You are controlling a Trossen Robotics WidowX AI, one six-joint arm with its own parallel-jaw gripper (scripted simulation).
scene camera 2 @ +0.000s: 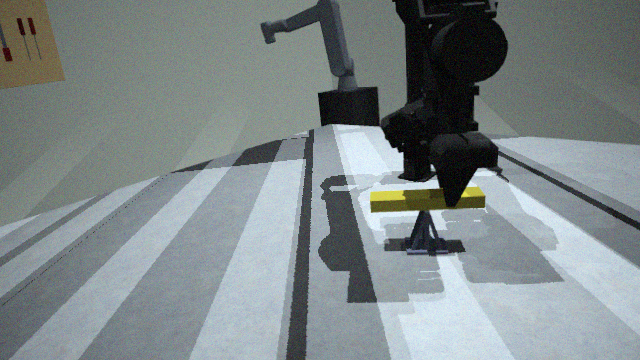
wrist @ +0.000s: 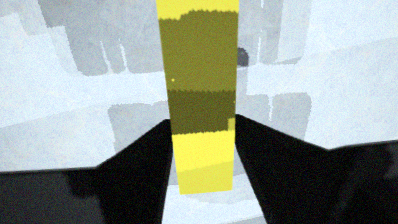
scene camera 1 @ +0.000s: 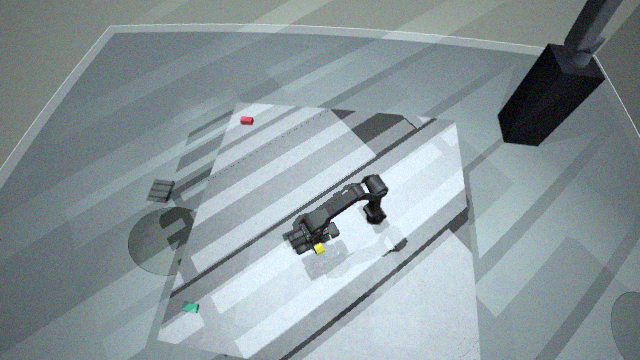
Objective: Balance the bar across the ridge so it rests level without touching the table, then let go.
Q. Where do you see a yellow bar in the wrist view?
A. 200, 52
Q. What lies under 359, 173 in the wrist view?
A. My gripper.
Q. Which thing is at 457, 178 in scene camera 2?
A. My gripper.
